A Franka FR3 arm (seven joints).
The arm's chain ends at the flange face. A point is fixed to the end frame.
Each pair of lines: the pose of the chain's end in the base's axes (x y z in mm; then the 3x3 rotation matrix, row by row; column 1 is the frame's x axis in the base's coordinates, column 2 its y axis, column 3 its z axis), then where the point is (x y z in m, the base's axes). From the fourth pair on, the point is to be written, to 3 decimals.
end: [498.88 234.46 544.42], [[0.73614 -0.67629 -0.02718], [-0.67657 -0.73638 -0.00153], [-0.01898 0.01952 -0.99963]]
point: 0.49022 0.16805 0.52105
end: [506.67 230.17 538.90], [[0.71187 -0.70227 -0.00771], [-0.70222 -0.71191 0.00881], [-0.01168 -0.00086 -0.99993]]
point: 0.49612 0.16434 0.51470
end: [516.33 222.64 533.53], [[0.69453 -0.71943 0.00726], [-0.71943 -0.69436 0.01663], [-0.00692 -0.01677 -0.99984]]
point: 0.50452 0.15727 0.50865
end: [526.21 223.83 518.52], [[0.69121 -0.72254 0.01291], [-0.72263 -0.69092 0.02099], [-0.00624 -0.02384 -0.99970]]
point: 0.514 0.159 0.493
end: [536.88 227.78 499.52], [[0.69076 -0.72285 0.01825], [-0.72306 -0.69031 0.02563], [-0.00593 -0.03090 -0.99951]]
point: 0.525 0.163 0.474
